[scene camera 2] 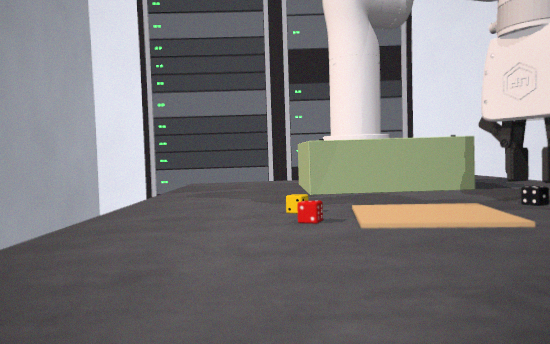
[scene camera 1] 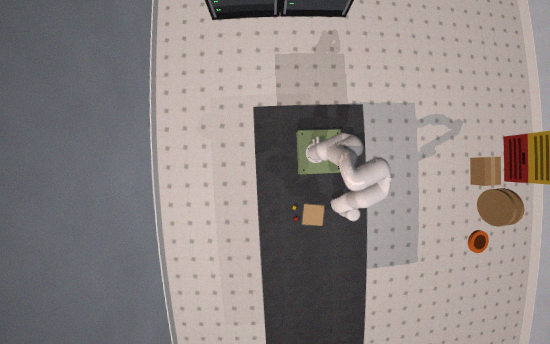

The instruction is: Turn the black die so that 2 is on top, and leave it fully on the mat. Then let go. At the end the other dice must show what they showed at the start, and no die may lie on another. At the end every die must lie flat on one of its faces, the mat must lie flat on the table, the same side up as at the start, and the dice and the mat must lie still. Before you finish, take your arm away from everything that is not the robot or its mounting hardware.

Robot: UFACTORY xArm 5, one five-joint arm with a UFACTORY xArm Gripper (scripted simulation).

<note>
I see a tan mat (scene camera 2: 409, 215).
</note>
